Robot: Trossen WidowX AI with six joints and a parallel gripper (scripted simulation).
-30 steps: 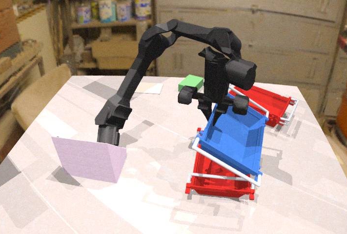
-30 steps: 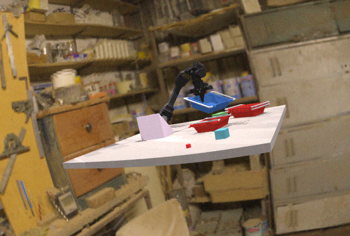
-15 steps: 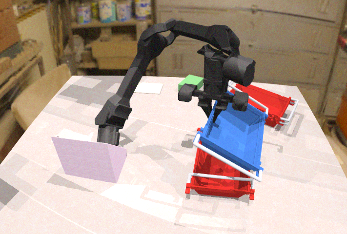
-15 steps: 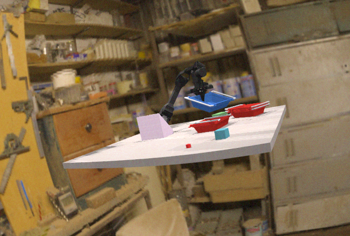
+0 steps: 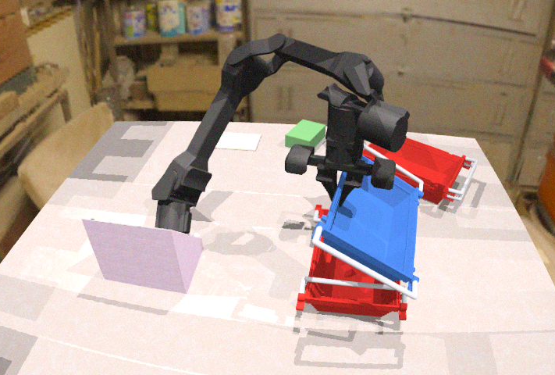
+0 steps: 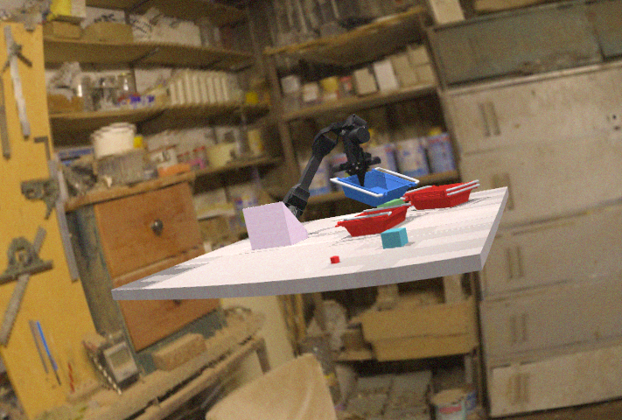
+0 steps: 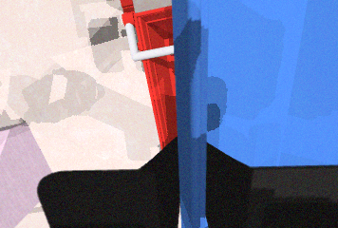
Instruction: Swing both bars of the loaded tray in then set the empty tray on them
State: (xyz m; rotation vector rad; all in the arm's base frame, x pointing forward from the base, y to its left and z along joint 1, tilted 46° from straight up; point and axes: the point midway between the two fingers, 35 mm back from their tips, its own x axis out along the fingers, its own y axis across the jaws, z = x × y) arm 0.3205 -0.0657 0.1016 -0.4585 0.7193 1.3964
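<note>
Right now my gripper tip is 8 cm short of the blue tray and 1 cm to the left of it. The rest, counted from my gripper tip: teal cube (40 cm to the right, 24 cm ahead, 14 cm below).
</note>
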